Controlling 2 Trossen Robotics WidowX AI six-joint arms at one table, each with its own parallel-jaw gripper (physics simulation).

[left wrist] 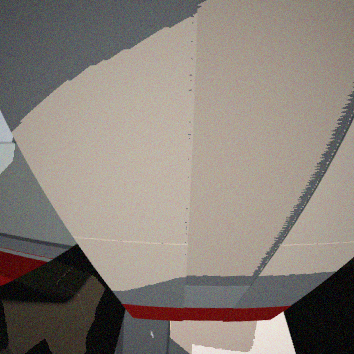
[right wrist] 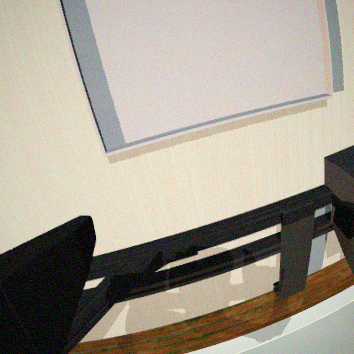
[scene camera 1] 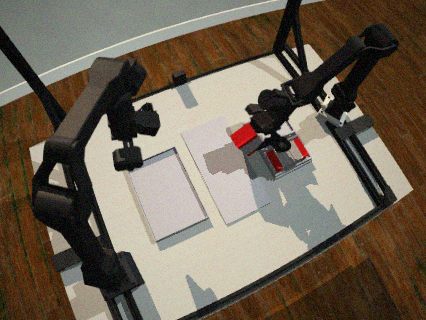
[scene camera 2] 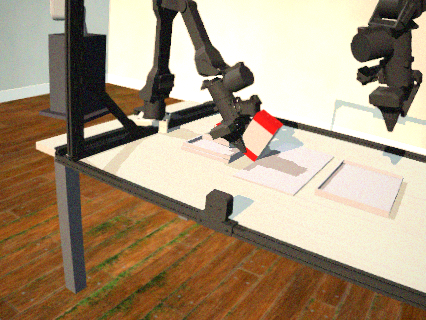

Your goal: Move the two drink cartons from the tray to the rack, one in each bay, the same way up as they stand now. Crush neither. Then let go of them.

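Places are measured from the left arm's base along level axes (x ahead, y left, z up), in centimetres.
Pixels of known places: left gripper, fingertip midpoint: (scene camera 2: 249,149); right gripper, fingertip midpoint: (right wrist: 218,222) (scene camera 2: 397,124); left arm's base at its link origin: (scene camera 1: 334,110) (scene camera 2: 153,116); right arm's base at its link origin: (scene camera 1: 113,275).
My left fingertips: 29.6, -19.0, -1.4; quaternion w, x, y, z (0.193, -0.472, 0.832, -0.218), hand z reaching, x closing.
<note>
For each thing: its top centre in the pictures, then the offset to it from my left fingertips, as dx, dy, dz. "spot": a spot on its surface instead. Level surfaces: height alone.
- drink carton at its top centre: (scene camera 2: 262,110) (scene camera 1: 252,130) +2.0, -1.6, +11.7
- small grey rack at its top centre: (scene camera 2: 225,140) (scene camera 1: 278,140) -6.6, +6.6, -0.2
- second carton at a spot on its surface: (scene camera 1: 274,160) spot: +2.3, +8.6, +2.8
- shallow empty tray at its top centre: (right wrist: 216,32) (scene camera 2: 363,181) (scene camera 1: 165,191) +28.5, -14.7, -0.6
- pale flat mat at its surface level: dz -1.8
A drink carton (scene camera 1: 243,134) (scene camera 2: 259,136) (left wrist: 140,158), cream with red ends, is tilted steeply, red top up. Its lower corner touches the table at the edge of the small grey rack (scene camera 1: 288,171) (scene camera 2: 205,149). My left gripper (scene camera 1: 264,144) (scene camera 2: 237,140) is shut on this carton's lower part, and the carton fills the left wrist view. A second carton (scene camera 1: 274,160) lies in the rack, partly hidden under the left arm. My right gripper (scene camera 1: 127,159) (right wrist: 218,222) is open and empty. It hangs above the far corner of the shallow empty tray (scene camera 1: 191,184) (scene camera 2: 339,198) (right wrist: 95,88).
A pale flat mat (scene camera 1: 231,197) (scene camera 2: 294,178) lies between the tray and the rack. A black frame edges the table, with a small black block (scene camera 2: 218,203) on its near rail and upright posts at the left arm's corner.
</note>
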